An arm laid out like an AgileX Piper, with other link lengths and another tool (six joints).
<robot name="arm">
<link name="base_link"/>
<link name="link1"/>
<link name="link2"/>
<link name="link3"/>
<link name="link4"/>
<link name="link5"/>
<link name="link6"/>
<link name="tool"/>
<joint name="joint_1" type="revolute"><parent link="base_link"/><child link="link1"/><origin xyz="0 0 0.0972" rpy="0 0 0"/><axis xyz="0 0 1"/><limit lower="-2.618" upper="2.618"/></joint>
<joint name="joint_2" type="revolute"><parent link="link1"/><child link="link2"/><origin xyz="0 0 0" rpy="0 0 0"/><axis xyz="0 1 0"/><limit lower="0" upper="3.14"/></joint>
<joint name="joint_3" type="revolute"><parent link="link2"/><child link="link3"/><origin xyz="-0.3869 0 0.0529" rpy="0 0 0"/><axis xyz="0 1 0"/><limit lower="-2.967" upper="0"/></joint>
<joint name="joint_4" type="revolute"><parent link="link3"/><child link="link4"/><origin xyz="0.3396 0 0.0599" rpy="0 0 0"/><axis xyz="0.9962 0 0.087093"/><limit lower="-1.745" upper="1.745"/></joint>
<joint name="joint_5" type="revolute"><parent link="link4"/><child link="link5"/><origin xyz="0 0 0" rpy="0 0 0"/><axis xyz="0 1 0"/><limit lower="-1.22" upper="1.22"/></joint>
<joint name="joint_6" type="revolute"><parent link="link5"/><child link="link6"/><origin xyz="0.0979 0 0.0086" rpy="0 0 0"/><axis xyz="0.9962 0 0.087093"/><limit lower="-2.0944" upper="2.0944"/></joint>
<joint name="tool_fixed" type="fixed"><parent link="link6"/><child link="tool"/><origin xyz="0.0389 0.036 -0.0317" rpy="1.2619 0 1.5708"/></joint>
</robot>
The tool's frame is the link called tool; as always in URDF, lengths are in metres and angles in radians.
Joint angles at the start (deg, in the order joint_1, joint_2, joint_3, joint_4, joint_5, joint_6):
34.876 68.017 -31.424 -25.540 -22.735 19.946
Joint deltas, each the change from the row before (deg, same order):
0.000 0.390 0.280 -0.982 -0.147 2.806
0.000 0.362 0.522 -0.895 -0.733 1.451
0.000 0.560 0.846 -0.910 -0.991 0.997
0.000 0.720 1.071 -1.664 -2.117 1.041
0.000 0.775 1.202 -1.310 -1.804 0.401
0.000 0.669 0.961 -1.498 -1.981 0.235
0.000 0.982 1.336 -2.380 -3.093 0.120
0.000 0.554 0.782 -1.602 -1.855 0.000
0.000 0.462 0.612 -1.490 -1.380 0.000
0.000 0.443 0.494 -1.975 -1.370 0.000
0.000 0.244 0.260 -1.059 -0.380 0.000
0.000 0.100 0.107 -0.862 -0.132 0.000
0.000 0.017 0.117 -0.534 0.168 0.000
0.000 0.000 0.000 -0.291 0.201 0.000
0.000 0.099 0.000 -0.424 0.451 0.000
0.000 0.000 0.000 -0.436 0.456 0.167
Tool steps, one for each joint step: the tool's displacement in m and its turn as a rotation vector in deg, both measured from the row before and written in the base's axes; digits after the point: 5 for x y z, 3 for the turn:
-0.00149 0.00152 -0.00314 0.989 1.927 0.036
-0.00193 0.00089 -0.00428 0.396 0.874 0.472
-0.00259 0.00046 -0.00750 -0.036 0.853 0.684
-0.00405 0.00129 -0.00829 0.101 0.268 1.582
-0.00433 0.00024 -0.01010 -0.383 0.367 1.437
-0.00422 0.00064 -0.00760 -0.235 -0.149 1.708
-0.00676 0.00096 -0.01038 -0.325 -0.485 2.840
-0.00459 0.00037 -0.00600 -0.258 -0.382 1.889
-0.00397 0.00009 -0.00515 -0.385 -0.293 1.641
-0.00423 0.00018 -0.00476 -0.567 -0.547 2.012
-0.00212 -0.00035 -0.00323 -0.582 -0.142 0.933
-0.00133 -0.00031 -0.00180 -0.499 -0.216 0.683
-0.00095 -0.00070 -0.00167 -0.517 -0.046 0.309
-0.00019 -0.00034 -0.00068 -0.330 -0.050 0.117
-0.00005 -0.00061 -0.00180 -0.668 0.056 0.095
-0.00025 -0.00065 -0.00120 -0.544 0.109 0.055

